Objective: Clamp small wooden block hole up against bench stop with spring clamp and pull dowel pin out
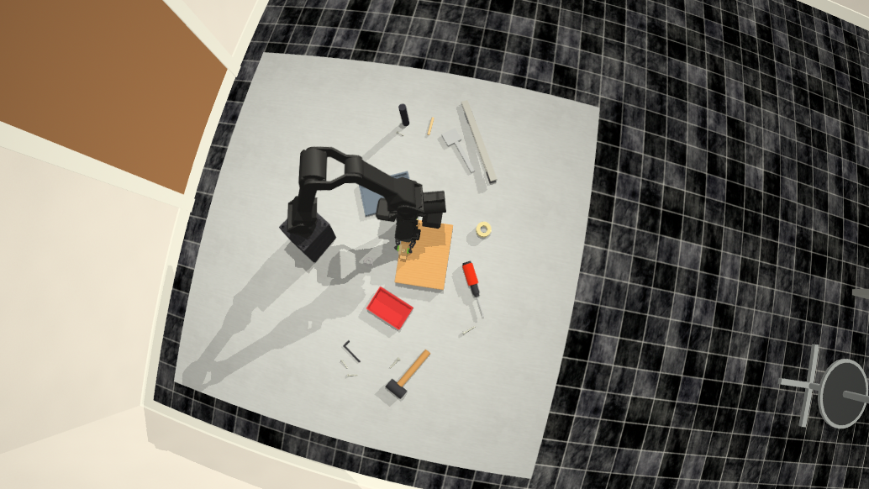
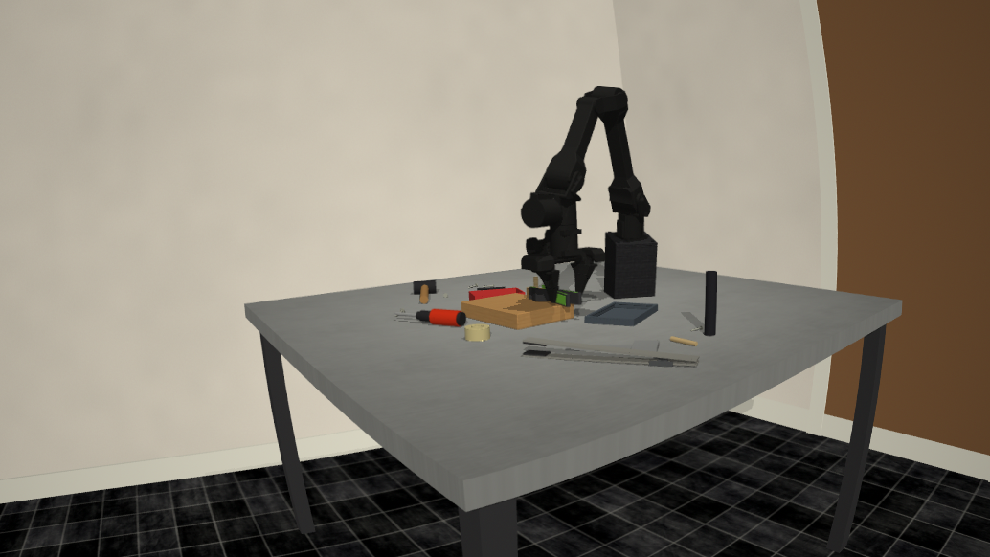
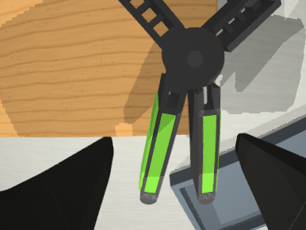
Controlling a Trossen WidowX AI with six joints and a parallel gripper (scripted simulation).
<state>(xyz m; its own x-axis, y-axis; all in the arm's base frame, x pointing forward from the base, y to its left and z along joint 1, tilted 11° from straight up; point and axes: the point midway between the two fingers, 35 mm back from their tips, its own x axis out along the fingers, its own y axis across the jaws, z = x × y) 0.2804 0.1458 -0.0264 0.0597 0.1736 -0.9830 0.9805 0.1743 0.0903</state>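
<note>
Right now my hand is 100 mm to the left of the dowel pin, 20 mm short of it and 20 mm above it. The rest, counted from my hand: small wooden block (100 mm to the right, 30 mm below, 20 mm ahead); then wooden board (90 mm to the right, 70 mm ahead, 60 mm below); then wooden stop (100 mm to the right, 30 mm below).
</note>
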